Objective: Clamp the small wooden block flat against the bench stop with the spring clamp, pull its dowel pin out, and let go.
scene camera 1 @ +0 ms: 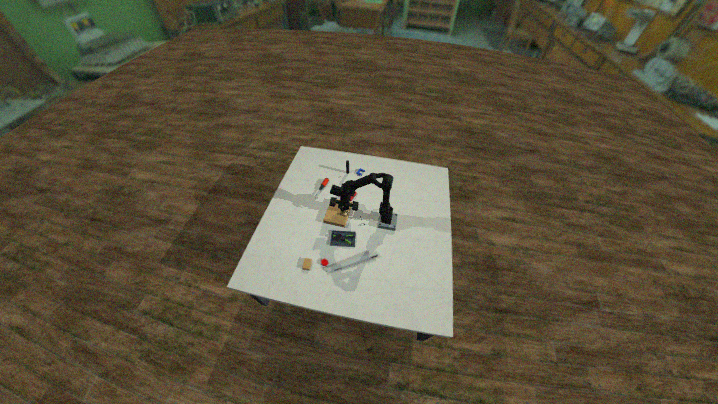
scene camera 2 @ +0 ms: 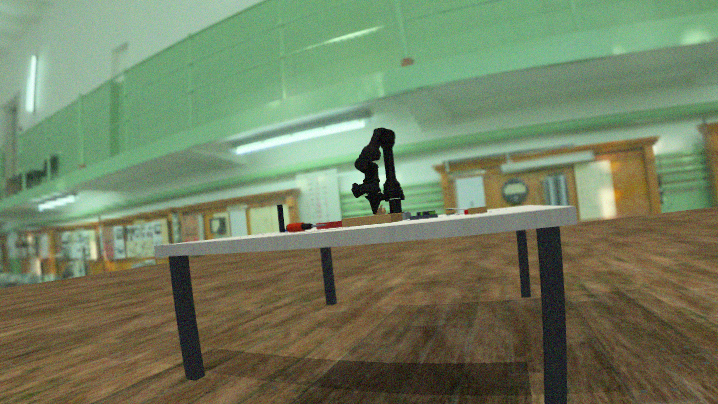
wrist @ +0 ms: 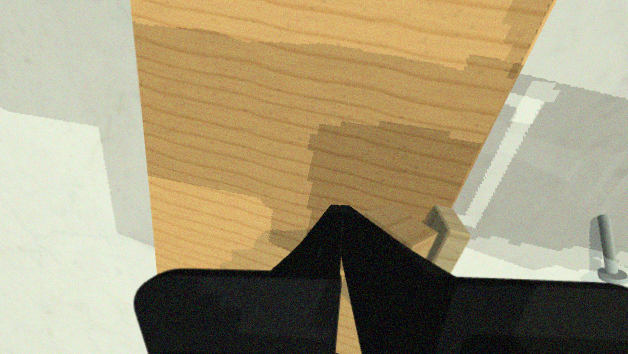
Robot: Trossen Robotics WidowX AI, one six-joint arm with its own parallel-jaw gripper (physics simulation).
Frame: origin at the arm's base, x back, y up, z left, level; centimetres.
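Seen in the pictures: gripper, fingertip midpoint: (scene camera 1: pixel 342 211) (scene camera 2: pixel 374 214) (wrist: pixel 338 214); arm's base, origin of the base link: (scene camera 1: pixel 386 219).
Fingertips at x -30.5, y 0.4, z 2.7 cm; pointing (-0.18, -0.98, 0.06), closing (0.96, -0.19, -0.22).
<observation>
Pixels of each thing's top centre, then the offset from my fingertips to it. "*": a spot on its surface instead.
- wooden board, middle of its top: (wrist: pixel 281 193) (scene camera 2: pixel 372 215) (scene camera 1: pixel 338 210) dx -2.9, dy -0.6, dz +0.2 cm
- small wooden piece, surface spot: (wrist: pixel 453 237) * dx +4.0, dy +1.4, dz -1.4 cm
- red object, middle of its top: (scene camera 2: pixel 333 221) dx -2.9, dy -1.3, dz -17.9 cm
- orange-handled screwdriver, middle of its top: (scene camera 2: pixel 306 222) (scene camera 1: pixel 321 185) dx -22.6, dy -0.5, dz -17.6 cm
- dark tray, surface spot: (scene camera 1: pixel 331 243) * dx +0.9, dy -3.7, dz +23.7 cm
- red round item, middle of its top: (scene camera 1: pixel 324 261) dx +1.7, dy -2.2, dz +37.4 cm
- wooden block, middle of its top: (scene camera 2: pixel 477 207) (scene camera 1: pixel 306 263) dx -7.9, dy -1.7, dz +41.8 cm
- blue item, middle of its top: (scene camera 1: pixel 360 171) dx +0.2, dy -2.6, dz -42.6 cm
- upright black post, middle of its top: (scene camera 2: pixel 279 204) (scene camera 1: pixel 347 161) dx -9.4, dy +8.2, dz -39.9 cm
My gripper (scene camera 1: pixel 343 209) (scene camera 2: pixel 376 212) (wrist: pixel 338 214) is shut and empty, pointing down over the wooden board (scene camera 1: pixel 333 217) (scene camera 2: pixel 362 220) (wrist: pixel 300 90). In the wrist view a small wooden piece (wrist: pixel 453 237) stands at the board's right edge, just right of the fingers. A pale wooden face shows between it and the right finger, which hides the rest. I cannot tell which is the block and which the bench stop. A small tan piece also shows beside the fingertips in scene camera 2. The dowel pin cannot be made out. I cannot identify the spring clamp surely.
A red object (scene camera 1: pixel 353 195) (scene camera 2: pixel 328 225) and an orange-handled screwdriver (scene camera 1: pixel 324 182) (scene camera 2: pixel 298 227) lie beyond the board. A dark tray (scene camera 1: pixel 331 243), a red round item (scene camera 1: pixel 324 262), another wooden block (scene camera 1: pixel 306 263), a blue item (scene camera 1: pixel 360 171) and an upright black post (scene camera 1: pixel 347 166) (scene camera 2: pixel 280 218) are on the table.
</observation>
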